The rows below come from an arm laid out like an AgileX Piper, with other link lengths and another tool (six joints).
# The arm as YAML. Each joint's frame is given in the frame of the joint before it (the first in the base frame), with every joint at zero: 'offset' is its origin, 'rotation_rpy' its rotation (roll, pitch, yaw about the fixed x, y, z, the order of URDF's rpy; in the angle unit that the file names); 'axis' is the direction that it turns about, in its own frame. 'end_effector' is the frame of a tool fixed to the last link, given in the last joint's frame.
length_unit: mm
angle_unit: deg
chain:
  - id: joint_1
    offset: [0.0, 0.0, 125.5]
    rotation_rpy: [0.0, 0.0, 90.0]
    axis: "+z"
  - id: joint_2
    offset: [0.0, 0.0, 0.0]
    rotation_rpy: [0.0, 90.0, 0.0]
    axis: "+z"
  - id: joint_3
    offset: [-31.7, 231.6, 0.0]
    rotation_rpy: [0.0, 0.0, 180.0]
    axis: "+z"
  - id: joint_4
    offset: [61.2, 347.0, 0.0]
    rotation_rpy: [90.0, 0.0, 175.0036]
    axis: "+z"
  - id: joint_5
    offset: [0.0, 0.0, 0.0]
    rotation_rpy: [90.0, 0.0, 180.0]
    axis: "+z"
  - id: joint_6
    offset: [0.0, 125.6, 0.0]
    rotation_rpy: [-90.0, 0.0, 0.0]
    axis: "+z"
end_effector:
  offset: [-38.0, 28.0, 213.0]
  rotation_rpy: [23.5, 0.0, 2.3]
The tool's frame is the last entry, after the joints.
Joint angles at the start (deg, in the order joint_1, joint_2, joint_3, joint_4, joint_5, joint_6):
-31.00, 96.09, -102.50, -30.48, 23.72, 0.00
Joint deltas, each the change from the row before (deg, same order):
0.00, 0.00, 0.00, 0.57, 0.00, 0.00
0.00, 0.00, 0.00, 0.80, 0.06, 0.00
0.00, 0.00, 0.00, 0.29, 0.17, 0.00
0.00, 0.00, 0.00, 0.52, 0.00, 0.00
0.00, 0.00, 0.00, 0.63, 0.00, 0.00
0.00, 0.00, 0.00, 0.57, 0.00, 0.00
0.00, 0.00, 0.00, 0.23, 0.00, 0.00
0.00, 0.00, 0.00, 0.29, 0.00, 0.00
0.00, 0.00, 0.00, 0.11, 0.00, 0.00
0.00, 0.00, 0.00, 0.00, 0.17, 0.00
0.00, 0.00, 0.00, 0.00, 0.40, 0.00
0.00, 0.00, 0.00, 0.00, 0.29, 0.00
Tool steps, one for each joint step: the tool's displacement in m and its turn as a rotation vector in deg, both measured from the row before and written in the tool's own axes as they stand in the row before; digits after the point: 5 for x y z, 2 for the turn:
-0.00032, -0.00151, 0.00077, 0.23, 0.20, 0.48
-0.00079, -0.00212, 0.00104, 0.32, 0.23, 0.70
-0.00117, -0.00078, 0.00028, 0.11, -0.05, 0.31
-0.00029, -0.00138, 0.00071, 0.21, 0.18, 0.44
-0.00035, -0.00168, 0.00086, 0.26, 0.22, 0.53
-0.00032, -0.00152, 0.00078, 0.23, 0.20, 0.48
-0.00013, -0.00061, 0.00032, 0.09, 0.08, 0.19
-0.00016, -0.00077, 0.00040, 0.12, 0.10, 0.24
-0.00006, -0.00029, 0.00015, 0.04, 0.04, 0.09
-0.00100, -0.00001, -0.00012, -0.01, -0.16, 0.07
-0.00236, -0.00002, -0.00029, -0.02, -0.37, 0.16
-0.00171, -0.00002, -0.00021, -0.01, -0.27, 0.12

